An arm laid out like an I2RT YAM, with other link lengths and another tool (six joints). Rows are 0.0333 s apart.
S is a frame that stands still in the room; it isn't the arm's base.
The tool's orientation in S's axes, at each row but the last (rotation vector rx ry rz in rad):
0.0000, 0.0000, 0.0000
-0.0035, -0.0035, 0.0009
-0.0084, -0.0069, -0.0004
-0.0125, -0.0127, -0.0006
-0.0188, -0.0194, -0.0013
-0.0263, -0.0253, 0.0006
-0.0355, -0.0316, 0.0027
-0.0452, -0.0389, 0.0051
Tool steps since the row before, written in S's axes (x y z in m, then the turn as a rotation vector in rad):
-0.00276, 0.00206, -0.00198, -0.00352, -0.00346, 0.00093
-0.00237, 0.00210, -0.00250, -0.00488, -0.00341, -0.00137
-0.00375, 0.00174, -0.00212, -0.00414, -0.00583, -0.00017
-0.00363, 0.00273, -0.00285, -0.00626, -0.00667, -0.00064
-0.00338, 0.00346, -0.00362, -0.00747, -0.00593, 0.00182
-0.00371, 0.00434, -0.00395, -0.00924, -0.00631, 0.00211
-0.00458, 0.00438, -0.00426, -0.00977, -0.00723, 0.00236
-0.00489, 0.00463, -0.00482, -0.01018, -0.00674, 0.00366
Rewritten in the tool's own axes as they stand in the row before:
-0.00276, 0.00206, -0.00198, -0.00352, -0.00346, 0.00093
-0.00238, 0.00211, -0.00248, -0.00489, -0.00340, -0.00136
-0.00377, 0.00176, -0.00208, -0.00414, -0.00583, -0.00019
-0.00367, 0.00276, -0.00277, -0.00626, -0.00667, -0.00064
-0.00345, 0.00352, -0.00349, -0.00743, -0.00597, 0.00185
-0.00380, 0.00444, -0.00374, -0.00919, -0.00636, 0.00218
-0.00470, 0.00454, -0.00396, -0.00971, -0.00729, 0.00241
-0.00505, 0.00486, -0.00441, -0.01007, -0.00686, 0.00375

